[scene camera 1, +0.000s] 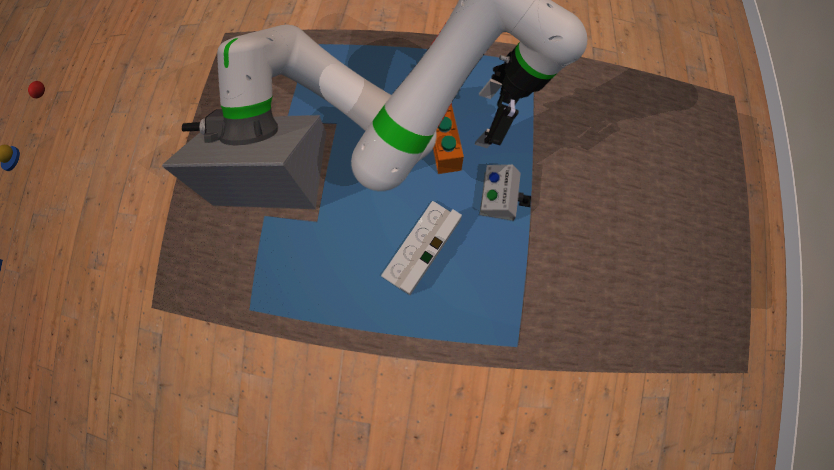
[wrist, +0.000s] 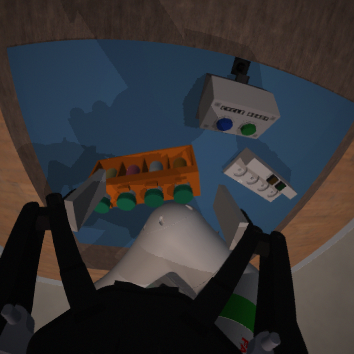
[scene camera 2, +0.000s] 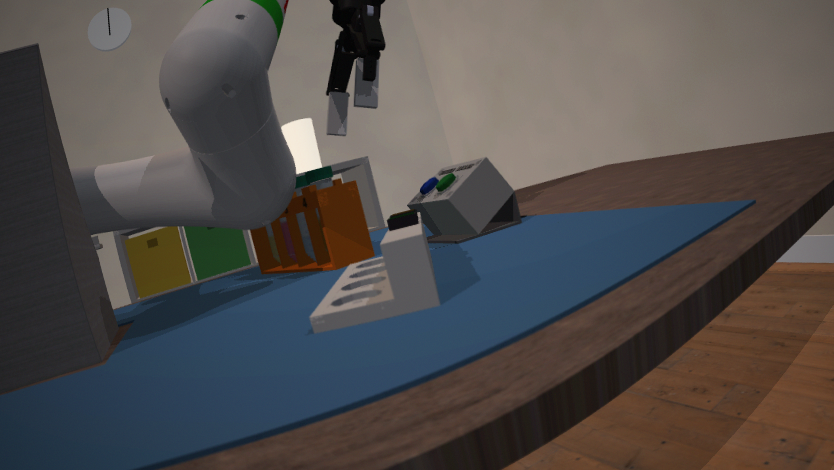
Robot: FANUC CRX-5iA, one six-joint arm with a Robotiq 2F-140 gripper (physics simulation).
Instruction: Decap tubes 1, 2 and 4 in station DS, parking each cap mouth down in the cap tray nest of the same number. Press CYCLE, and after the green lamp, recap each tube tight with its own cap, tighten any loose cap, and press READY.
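Frame: origin at the arm's base, x right, y ahead, z up, level; metres.
Seen in the pictures: gripper, fingertip midpoint: [scene camera 1: 483, 119] [wrist: 160, 188] [scene camera 2: 349, 121]; arm's base at its link origin: [scene camera 1: 248, 134].
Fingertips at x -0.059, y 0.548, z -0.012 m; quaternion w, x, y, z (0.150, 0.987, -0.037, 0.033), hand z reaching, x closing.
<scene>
Pixels of each thing's top centre, then the offset from my fingertips to it. "spot": a spot on its surface instead. Level surfaces: height alone.
- orange tube rack at its top centre: [scene camera 2: 292, 193] [wrist: 140, 195] [scene camera 1: 442, 116] dx -0.037, dy -0.093, dz -0.076 m
- white cap tray at its top centre: [scene camera 2: 368, 222] [scene camera 1: 421, 243] [wrist: 268, 190] dx +0.266, dy -0.125, dz -0.125 m
- grey button box at its top centre: [scene camera 2: 450, 165] [wrist: 245, 117] [scene camera 1: 503, 185] dx +0.123, dy +0.059, dz -0.095 m
- blue button at its top centre: [scene camera 2: 428, 178] [wrist: 225, 125] [scene camera 1: 495, 176] dx +0.098, dy +0.039, dz -0.104 m
- green button at its top centre: [scene camera 2: 444, 174] [wrist: 250, 130] [scene camera 1: 492, 194] dx +0.143, dy +0.035, dz -0.104 m
- blue mat at its surface level: dz -0.179 m
- brown table at its surface level: dz -0.182 m
- black connector at a spot on its surface: [wrist: 240, 66] [scene camera 1: 526, 198] spot: dx +0.126, dy +0.128, dz -0.168 m
My gripper [scene camera 1: 486, 115] [scene camera 2: 351, 118] [wrist: 160, 188] is open and empty, high above the mat to the right of the orange tube rack [scene camera 1: 449, 164] [scene camera 2: 350, 227] [wrist: 194, 160]. Tubes stand in the rack, with several green caps [scene camera 1: 448, 143] [scene camera 2: 319, 174] [wrist: 153, 196] on top; the arm hides part of the row in both scene views. Whether any cap is loose cannot be told. The white cap tray [scene camera 1: 411, 279] [scene camera 2: 408, 262] [wrist: 260, 170] has empty round nests and two dark lamp squares, amber and green. The grey button box [scene camera 1: 507, 207] [scene camera 2: 478, 195] [wrist: 240, 100] has a blue button [scene camera 1: 494, 176] and a green button [scene camera 1: 492, 195].
The blue mat [scene camera 1: 338, 280] [scene camera 2: 233, 361] [wrist: 55, 75] lies on the brown table [scene camera 1: 636, 233]. The grey arm pedestal [scene camera 1: 245, 186] [scene camera 2: 46, 233] stands at the left. The arm's elbow [scene camera 1: 379, 166] hangs beside the rack. A black connector [scene camera 1: 524, 200] [wrist: 240, 66] sticks out behind the button box.
</scene>
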